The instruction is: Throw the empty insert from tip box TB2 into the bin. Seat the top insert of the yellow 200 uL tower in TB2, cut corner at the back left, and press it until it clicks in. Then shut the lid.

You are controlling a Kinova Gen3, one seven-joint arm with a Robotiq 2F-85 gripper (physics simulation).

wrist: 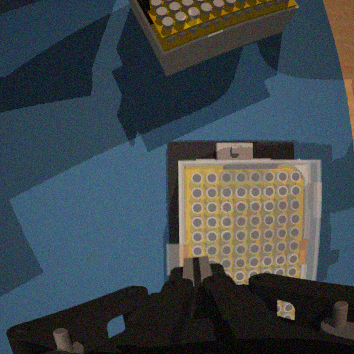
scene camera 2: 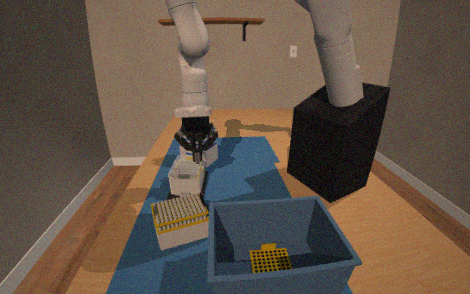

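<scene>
Tip box TB2 [scene camera 2: 186,186] stands in a dark holder; its clear lid [scene camera 2: 183,170] [wrist: 312,225] lies down over the box and looks shut. Through the lid in the wrist view, a yellow insert [wrist: 248,214] full of tips shows; whether its cut corner and clips are seated I cannot tell. My gripper [scene camera 2: 197,161] [wrist: 196,272] is shut and empty, its fingertips at or just above the lid's rear part; contact is unclear. The yellow tower [scene camera 2: 182,235] [wrist: 227,39] stands in front of TB2, turned at an angle. The empty yellow insert [scene camera 2: 270,260] lies inside the blue bin [scene camera 2: 280,284].
A white box with blue marks [scene camera 2: 212,154] stands behind TB2, partly hidden by my gripper. A large black block [scene camera 2: 335,145] stands at the right, under the arm's base. The dark holder [wrist: 175,151] sits on the blue mat [scene camera 2: 240,187] [wrist: 75,200].
</scene>
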